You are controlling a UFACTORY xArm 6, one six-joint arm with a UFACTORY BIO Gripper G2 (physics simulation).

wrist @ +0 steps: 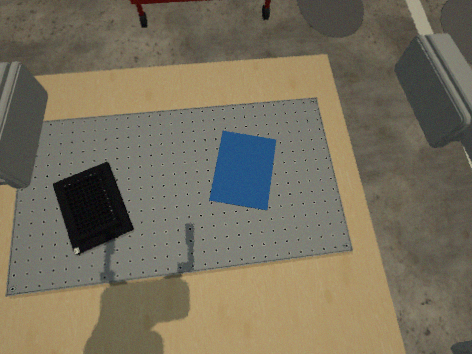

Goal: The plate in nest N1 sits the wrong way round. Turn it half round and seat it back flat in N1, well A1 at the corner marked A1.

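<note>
A black rectangular nest [122,207] sits on the left part of the perforated board, turned at an angle. A dark plate [90,202] with a grid of wells appears to lie in it; its lettering and well A1 are too small and dark to tell. A small white mark [76,251] shows at the nest's lower left corner. My gripper [225,105] is open, its two fingers wide apart at the left and right edges of the view, high above the board, with nothing between them.
A blue rectangle [243,170] lies on the grey perforated board [160,150], right of the nest. The board lies on a wooden table [240,305]. The arm's shadow falls across the board and the table's front. A red wheeled frame [170,1] stands on the floor behind.
</note>
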